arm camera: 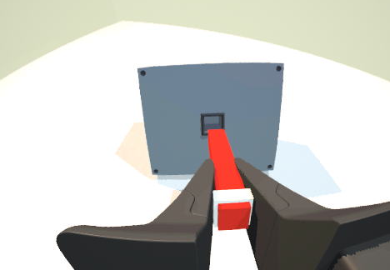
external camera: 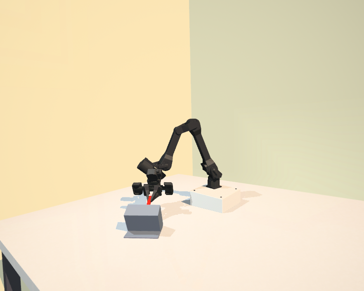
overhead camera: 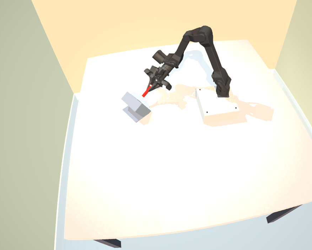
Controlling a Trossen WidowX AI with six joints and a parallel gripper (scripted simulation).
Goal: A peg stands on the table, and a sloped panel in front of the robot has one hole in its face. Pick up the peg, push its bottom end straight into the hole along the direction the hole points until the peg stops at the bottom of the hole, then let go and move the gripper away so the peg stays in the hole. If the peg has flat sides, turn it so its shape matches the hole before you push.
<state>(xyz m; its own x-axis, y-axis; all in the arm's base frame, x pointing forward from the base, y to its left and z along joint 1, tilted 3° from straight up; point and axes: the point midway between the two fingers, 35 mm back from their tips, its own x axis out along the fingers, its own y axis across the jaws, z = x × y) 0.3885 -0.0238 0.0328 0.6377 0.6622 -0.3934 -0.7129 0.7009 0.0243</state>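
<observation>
Now: the grey sloped panel 6 cm to the left of my gripper tip, 6 cm ahead of it and 4 cm below it. The rest, counted from my gripper tip: red square peg: 1 cm to the right, 1 cm behind, 1 cm above.
</observation>
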